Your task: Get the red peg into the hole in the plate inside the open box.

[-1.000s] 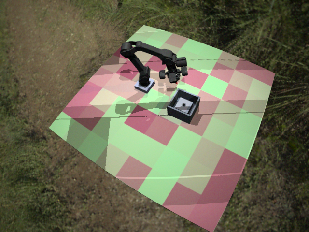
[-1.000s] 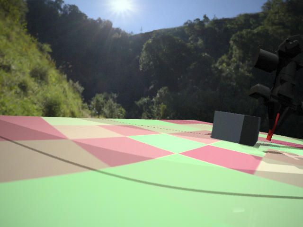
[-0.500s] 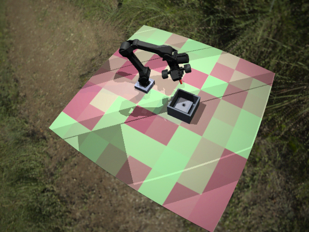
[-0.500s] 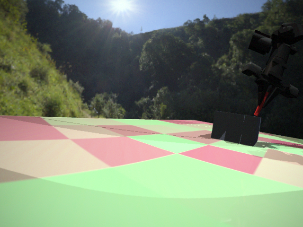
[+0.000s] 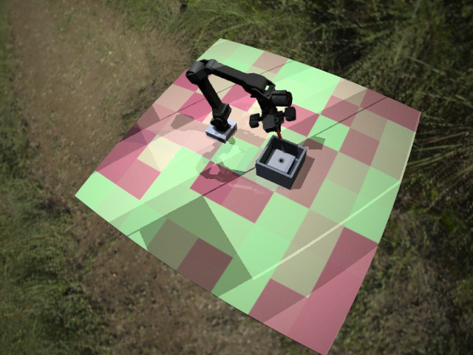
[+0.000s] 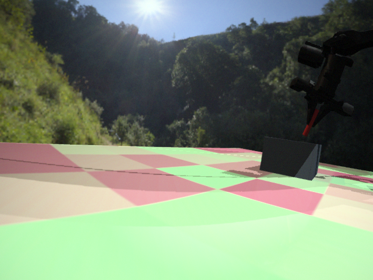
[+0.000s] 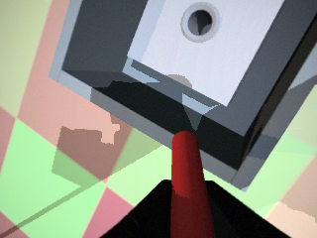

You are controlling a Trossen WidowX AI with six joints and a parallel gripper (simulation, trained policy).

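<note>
The plate is 60 mm ahead of my gripper tip, 60 mm to the right of it and 100 mm below it. The rest, counted from my gripper tip: red peg (10 mm above); then grey box (60 mm ahead, 60 mm to the right, 120 mm below).
</note>
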